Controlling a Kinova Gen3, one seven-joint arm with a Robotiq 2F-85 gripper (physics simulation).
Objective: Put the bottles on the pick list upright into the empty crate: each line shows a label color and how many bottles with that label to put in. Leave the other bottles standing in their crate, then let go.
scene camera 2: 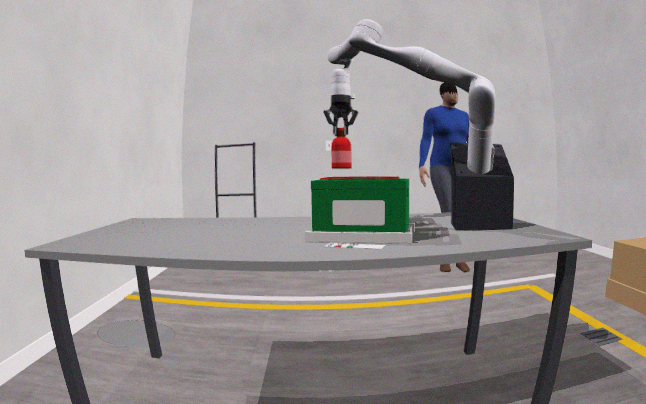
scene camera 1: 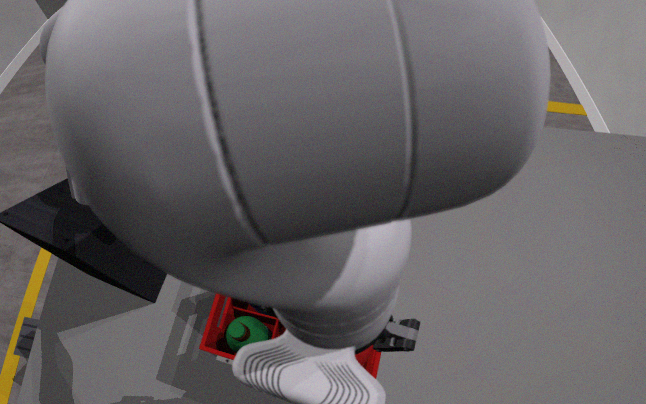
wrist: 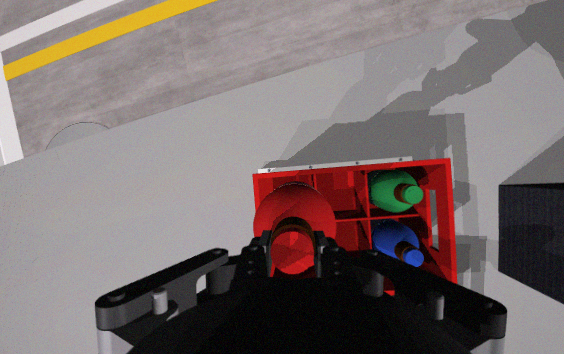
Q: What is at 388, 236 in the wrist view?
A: A blue bottle.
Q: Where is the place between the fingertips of my gripper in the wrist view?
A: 292, 243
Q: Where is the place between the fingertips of my gripper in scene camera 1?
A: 342, 336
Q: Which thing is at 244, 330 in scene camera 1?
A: A green bottle.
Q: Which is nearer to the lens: the green bottle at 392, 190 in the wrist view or the red bottle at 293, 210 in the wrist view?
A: The red bottle.
